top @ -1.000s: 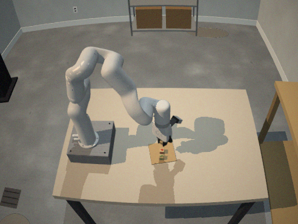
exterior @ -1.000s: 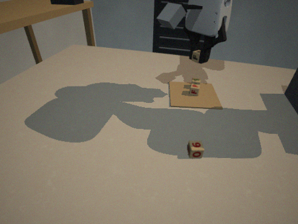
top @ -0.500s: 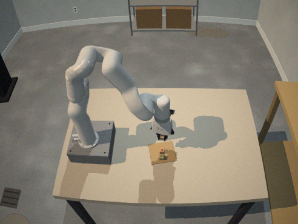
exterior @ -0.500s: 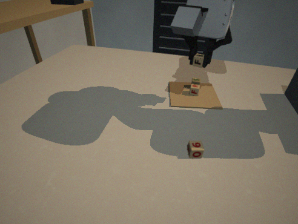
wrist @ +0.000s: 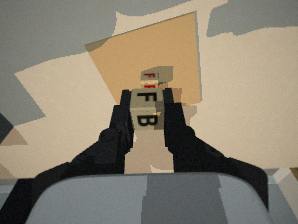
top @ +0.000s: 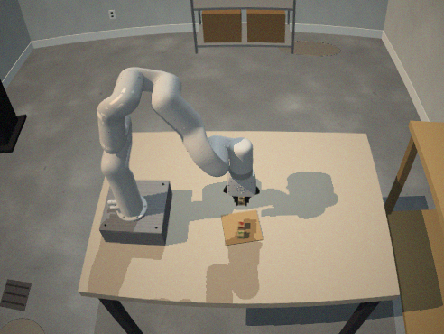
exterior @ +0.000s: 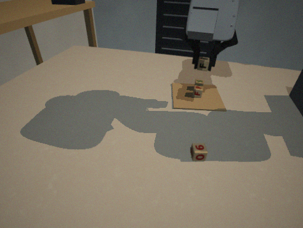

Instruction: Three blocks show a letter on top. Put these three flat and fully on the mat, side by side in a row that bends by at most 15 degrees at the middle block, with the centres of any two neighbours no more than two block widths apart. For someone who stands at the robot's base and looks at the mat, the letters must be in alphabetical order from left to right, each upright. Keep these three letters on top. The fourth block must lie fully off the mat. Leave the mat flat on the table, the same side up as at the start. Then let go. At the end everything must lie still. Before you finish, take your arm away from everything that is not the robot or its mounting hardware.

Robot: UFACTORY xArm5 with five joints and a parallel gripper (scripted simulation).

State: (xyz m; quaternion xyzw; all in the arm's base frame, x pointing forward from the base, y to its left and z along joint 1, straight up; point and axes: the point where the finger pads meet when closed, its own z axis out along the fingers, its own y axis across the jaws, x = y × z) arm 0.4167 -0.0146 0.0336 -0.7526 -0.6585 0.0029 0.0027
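My hand is 12 cm above the tan mat and 4 cm to the left of it. From my hand the other things lie so: green-marked block 11 cm below, 8 cm to the right, 1 cm behind; then red-marked block 19 cm to the left, 11 cm below.
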